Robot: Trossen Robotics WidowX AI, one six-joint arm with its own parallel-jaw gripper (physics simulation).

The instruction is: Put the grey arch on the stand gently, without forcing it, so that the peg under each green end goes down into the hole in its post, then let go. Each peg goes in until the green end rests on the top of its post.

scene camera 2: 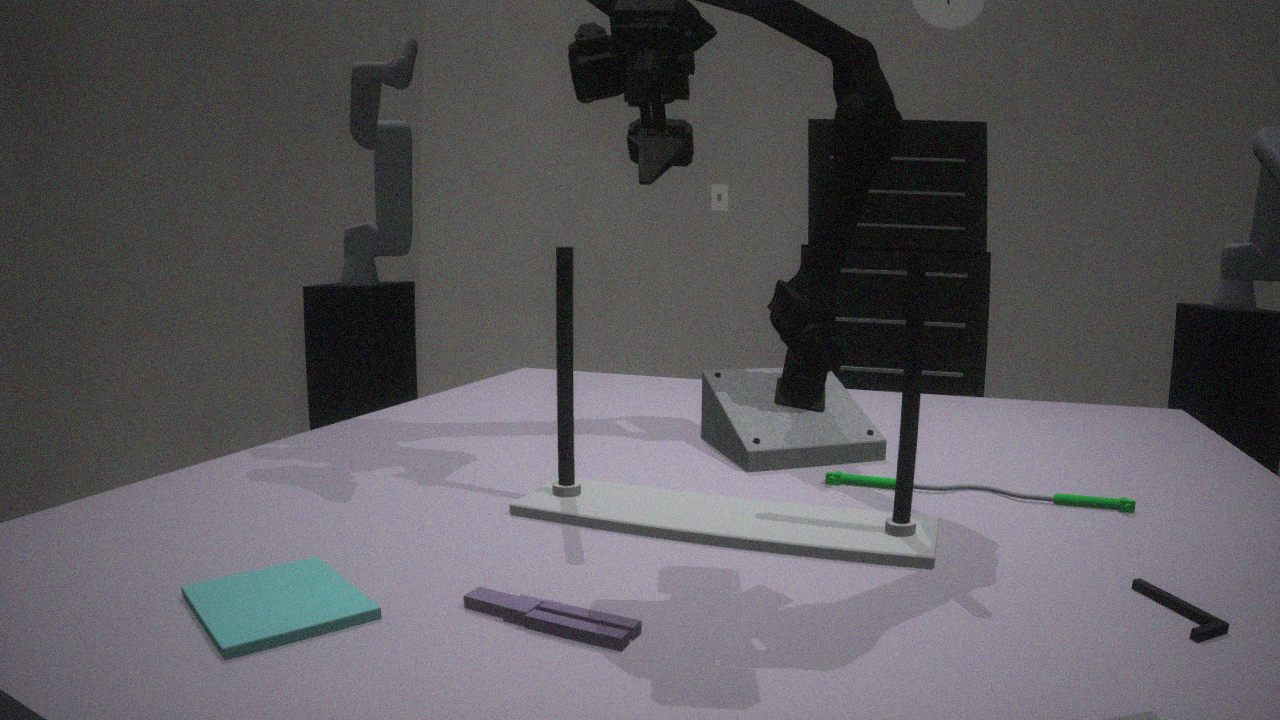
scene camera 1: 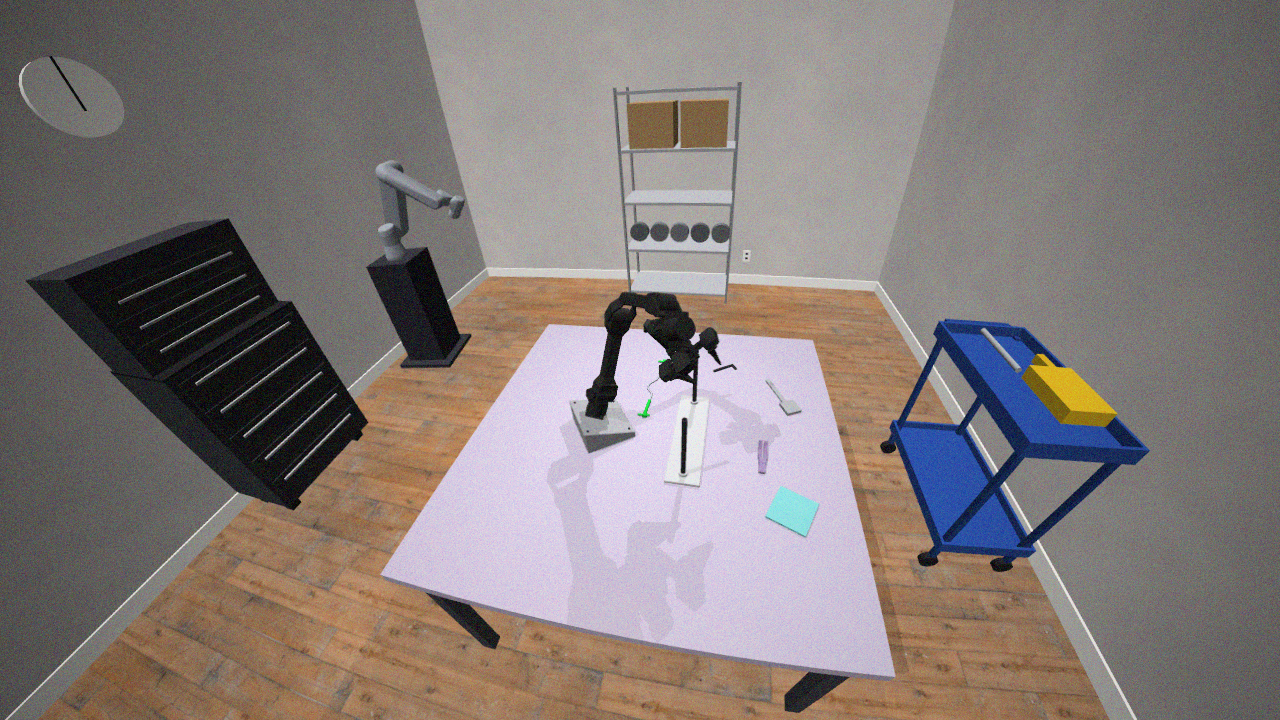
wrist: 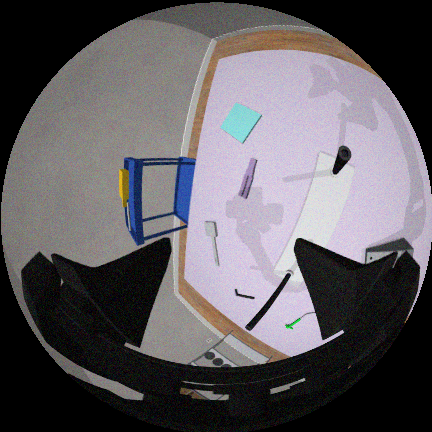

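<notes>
The grey arch lies flat on the table, behind the stand in scene camera 2. Its two green ends show there; in the wrist view one green end shows and the rest is partly hidden by a finger. The stand's white base carries two upright black posts, a near one and a far one. My gripper is open and empty, above post height in scene camera 2.
On the table are a teal square, a purple clip-like piece, a grey spatula and a black L-shaped key. The arm's wedge base stands beside the stand.
</notes>
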